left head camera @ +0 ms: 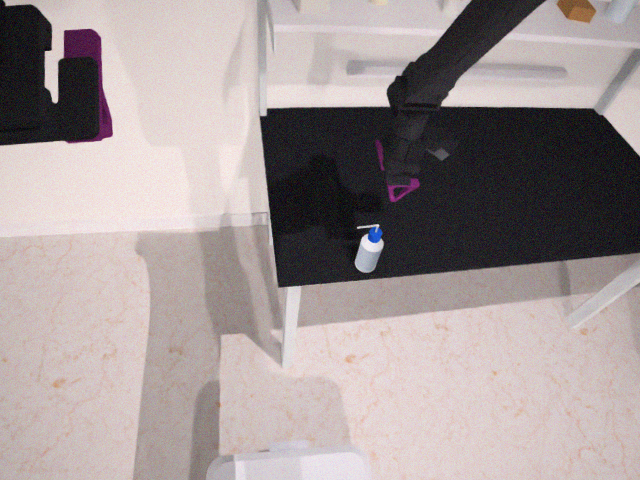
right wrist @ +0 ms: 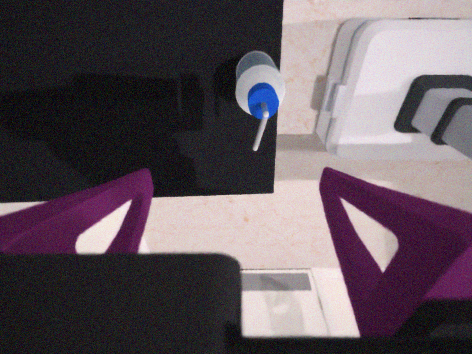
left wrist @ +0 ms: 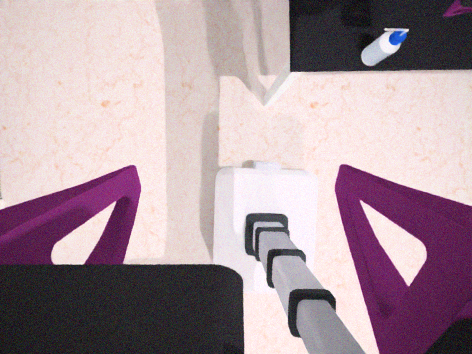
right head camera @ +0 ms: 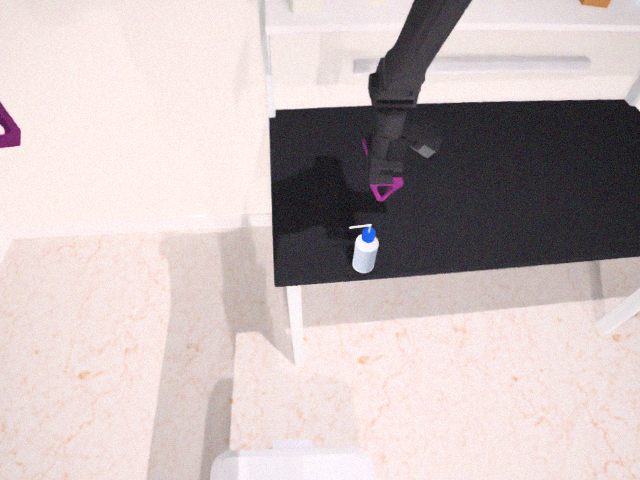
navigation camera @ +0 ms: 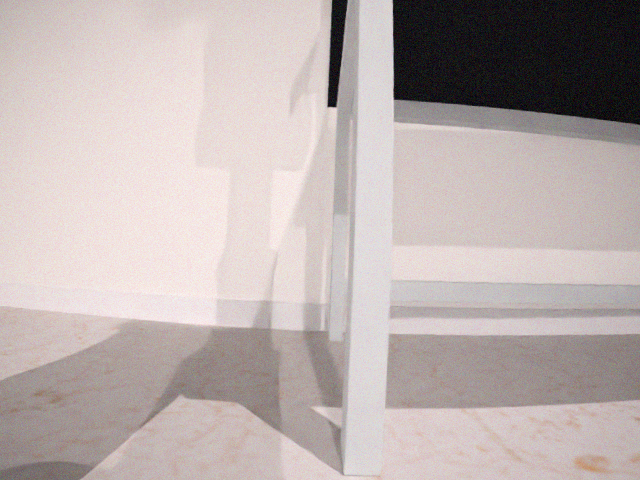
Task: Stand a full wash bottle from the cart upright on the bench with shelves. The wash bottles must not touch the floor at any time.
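Places are measured from the left arm's base along level axes (x up, y right, z ahead), in metres.
Pixels of known places: left gripper, fingertip midpoint: [left head camera: 45, 133] [left wrist: 237, 176]; right gripper, fingertip midpoint: [left head camera: 388, 185] [right wrist: 236, 177] [right head camera: 377, 184].
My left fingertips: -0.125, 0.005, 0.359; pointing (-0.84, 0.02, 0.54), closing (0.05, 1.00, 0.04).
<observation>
For each thing: its top centre in the pictures, then the offset to it from my left fingertips, as dx, dy, dz. "spot": a spot on its surface instead.
- thin spout, surface spot: [right wrist: 259, 85] spot: -0.587, +0.451, +0.345
- orange-brown block, surface spot: [right head camera: 595, 2] [left head camera: 579, 17] spot: -0.249, +1.135, +0.922
A white wash bottle with a blue cap and thin spout [left head camera: 367, 255] [right head camera: 364, 255] [left wrist: 379, 50] [right wrist: 259, 85] stands upright on the black top of the bench with shelves [left head camera: 516, 206] [right head camera: 516, 196] [left wrist: 325, 40] [right wrist: 125, 40], near its front left corner. Its body looks grey up to the shoulder. My right gripper [left head camera: 390, 173] [right head camera: 376, 170] [right wrist: 236, 177] is open and empty, above the bench and behind the bottle, apart from it. My left gripper [left wrist: 237, 176] is open and empty, left of the bench; part of it shows at the left edge in both head views. The cart does not show.
A shelf [left head camera: 320, 23] [right head camera: 465, 27] runs above the bench's back, with an orange-brown block [left head camera: 576, 10] [right head camera: 595, 2] on it. A pale bench leg [left head camera: 290, 325] [right head camera: 294, 325] [navigation camera: 369, 258] stands at the front left corner. My white base [left head camera: 305, 467] [right head camera: 294, 467] [left wrist: 270, 190] [right wrist: 375, 115] is in front of the bench.
</observation>
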